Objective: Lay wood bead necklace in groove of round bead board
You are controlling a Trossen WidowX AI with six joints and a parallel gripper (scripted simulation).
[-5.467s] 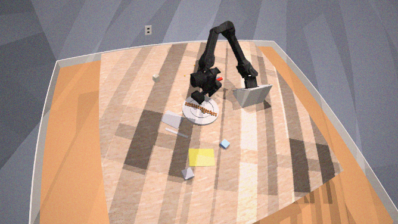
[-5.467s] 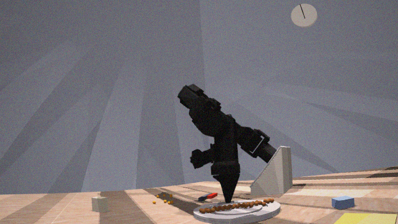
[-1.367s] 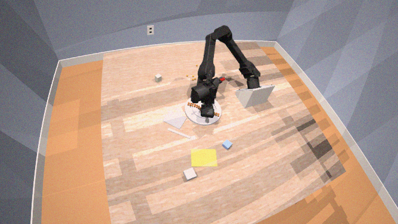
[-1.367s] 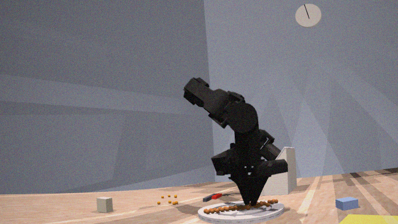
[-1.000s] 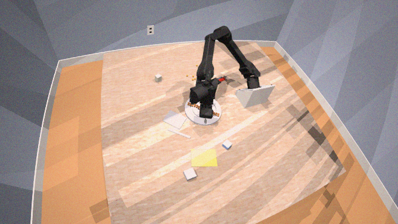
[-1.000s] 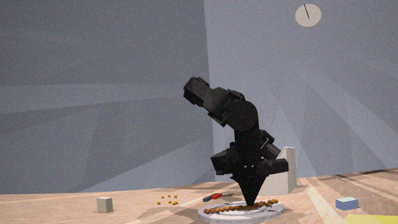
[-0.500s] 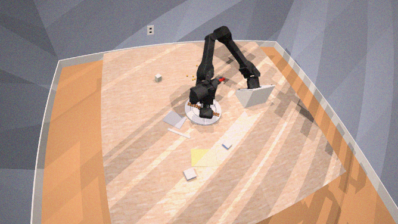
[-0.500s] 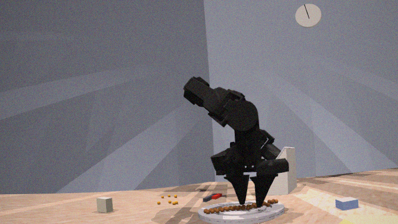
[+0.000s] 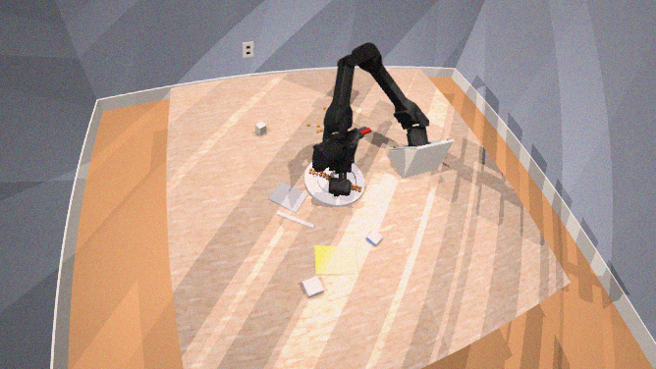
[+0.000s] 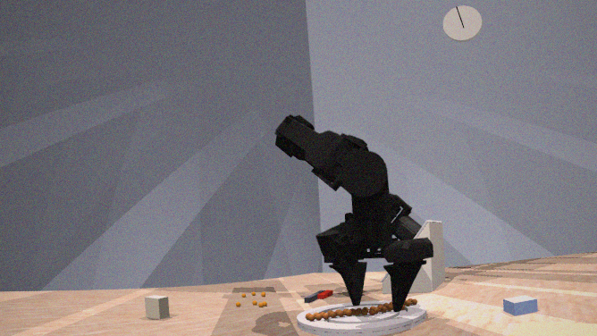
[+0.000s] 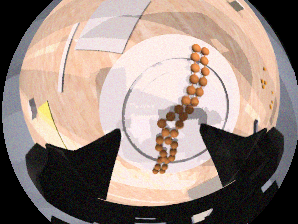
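Right now the grey sheet is 16 cm ahead of my gripper tip, 2 cm below it and 1 cm to the right of it. Round my gripper tip: yellow sheet: 24 cm to the left, 9 cm ahead, 2 cm below; blue block: 21 cm to the left, 5 cm behind, 1 cm below; stick: 16 cm ahead, 8 cm to the left, 2 cm below.
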